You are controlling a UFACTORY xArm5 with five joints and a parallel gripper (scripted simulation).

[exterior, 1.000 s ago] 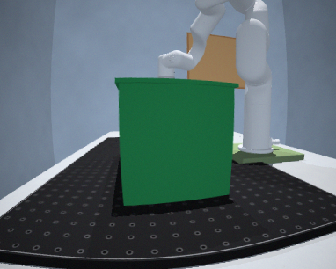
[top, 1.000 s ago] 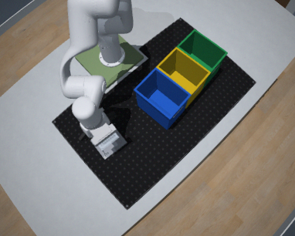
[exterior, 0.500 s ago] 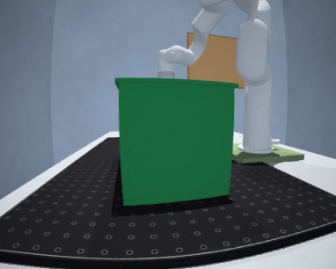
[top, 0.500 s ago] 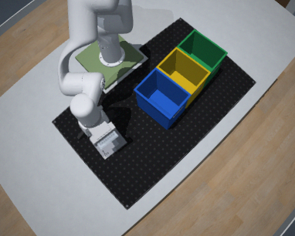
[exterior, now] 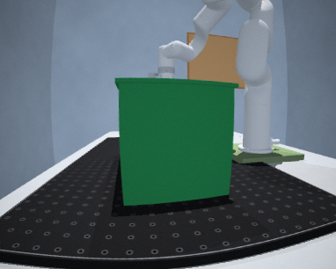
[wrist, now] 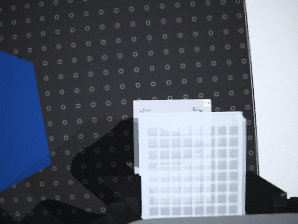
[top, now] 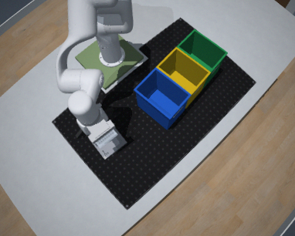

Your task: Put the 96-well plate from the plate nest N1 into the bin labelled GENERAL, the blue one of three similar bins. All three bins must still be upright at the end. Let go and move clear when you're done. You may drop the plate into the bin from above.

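Right now my hand is 270 mm to the right of the blue bin, 70 mm short of it and 60 mm above it. From my hand the other things lie so: yellow bin: 400 mm to the left, 60 mm below, 60 mm ahead; plate nest N1: 140 mm below; 96-well plate: 10 mm below.
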